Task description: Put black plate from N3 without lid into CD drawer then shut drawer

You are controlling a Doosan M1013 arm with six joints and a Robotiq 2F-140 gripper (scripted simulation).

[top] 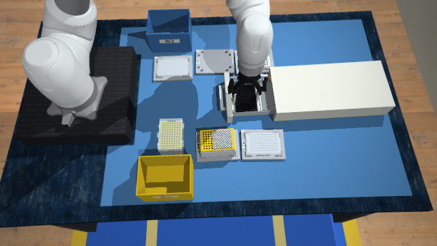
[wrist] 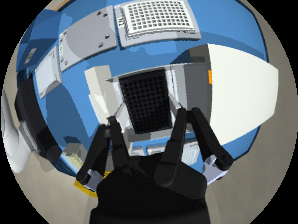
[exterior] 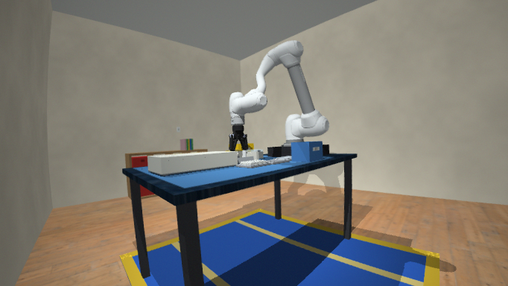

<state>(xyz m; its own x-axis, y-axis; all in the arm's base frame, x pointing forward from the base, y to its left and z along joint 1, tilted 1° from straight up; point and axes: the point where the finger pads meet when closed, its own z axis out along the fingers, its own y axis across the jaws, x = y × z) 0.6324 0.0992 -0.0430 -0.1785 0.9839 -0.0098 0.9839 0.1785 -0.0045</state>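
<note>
Now: hand 2 cm above the black plate. Round my hand: grey work nest (17 cm to the left, 15 cm behind, 4 cm below); white plate (19 cm to the left, 2 cm below, 2 cm ahead); drawer (3 cm ahead, 2 cm below, 1 cm to the left).
</note>
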